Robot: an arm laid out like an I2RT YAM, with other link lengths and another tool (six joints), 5 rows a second.
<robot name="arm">
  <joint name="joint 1" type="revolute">
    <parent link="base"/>
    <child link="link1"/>
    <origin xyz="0 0 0.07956" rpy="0 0 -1.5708"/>
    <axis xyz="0 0 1"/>
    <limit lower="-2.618" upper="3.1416"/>
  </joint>
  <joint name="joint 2" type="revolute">
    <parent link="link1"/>
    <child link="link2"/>
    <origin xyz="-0.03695 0.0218 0.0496" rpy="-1.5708 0 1.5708"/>
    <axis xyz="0 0 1"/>
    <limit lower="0" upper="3.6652"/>
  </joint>
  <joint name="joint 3" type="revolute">
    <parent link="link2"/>
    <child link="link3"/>
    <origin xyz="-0.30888 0 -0.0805" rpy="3.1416 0 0"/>
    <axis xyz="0 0 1"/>
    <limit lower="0" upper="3.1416"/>
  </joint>
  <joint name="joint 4" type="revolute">
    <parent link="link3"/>
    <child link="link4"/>
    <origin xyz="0.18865 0.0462 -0.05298" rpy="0 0 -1.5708"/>
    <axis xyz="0 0 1"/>
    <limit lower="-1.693" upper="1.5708"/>
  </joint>
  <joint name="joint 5" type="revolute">
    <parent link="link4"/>
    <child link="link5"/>
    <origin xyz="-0.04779 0.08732 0.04" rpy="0 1.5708 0"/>
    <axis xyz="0 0 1"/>
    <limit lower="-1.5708" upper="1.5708"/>
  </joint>
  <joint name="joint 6" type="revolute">
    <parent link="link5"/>
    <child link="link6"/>
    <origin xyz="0 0.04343 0.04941" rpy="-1.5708 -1.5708 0"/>
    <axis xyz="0 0 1"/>
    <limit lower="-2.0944" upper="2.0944"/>
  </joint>
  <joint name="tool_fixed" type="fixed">
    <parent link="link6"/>
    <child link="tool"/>
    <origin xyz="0.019 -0.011 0.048" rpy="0 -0.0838 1.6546"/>
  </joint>
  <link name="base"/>
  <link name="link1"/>
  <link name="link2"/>
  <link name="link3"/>
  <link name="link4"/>
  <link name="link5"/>
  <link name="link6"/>
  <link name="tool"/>
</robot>
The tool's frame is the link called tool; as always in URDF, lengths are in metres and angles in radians.
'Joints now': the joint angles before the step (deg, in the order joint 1, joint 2, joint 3, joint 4, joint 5, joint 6). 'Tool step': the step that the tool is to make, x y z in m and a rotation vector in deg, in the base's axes. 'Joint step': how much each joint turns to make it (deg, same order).
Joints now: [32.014, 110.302, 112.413, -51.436, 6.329, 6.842]
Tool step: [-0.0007, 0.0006, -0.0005, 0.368, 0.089, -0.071]
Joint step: [0.065, -0.157, -0.417, 0.343, -0.183, 0.340]
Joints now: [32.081, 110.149, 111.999, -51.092, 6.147, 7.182]
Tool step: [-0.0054, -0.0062, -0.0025, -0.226, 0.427, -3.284]
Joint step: [0.000, -1.194, -2.267, 0.272, 2.100, 2.546]
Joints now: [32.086, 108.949, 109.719, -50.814, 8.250, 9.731]
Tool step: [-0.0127, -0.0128, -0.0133, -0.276, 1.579, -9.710]
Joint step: [0.256, -2.072, -5.888, 0.717, 5.725, 8.341]
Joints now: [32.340, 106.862, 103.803, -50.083, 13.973, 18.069]
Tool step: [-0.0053, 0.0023, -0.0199, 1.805, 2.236, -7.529]
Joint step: [0.828, 0.599, -3.698, 1.093, 2.601, 8.706]
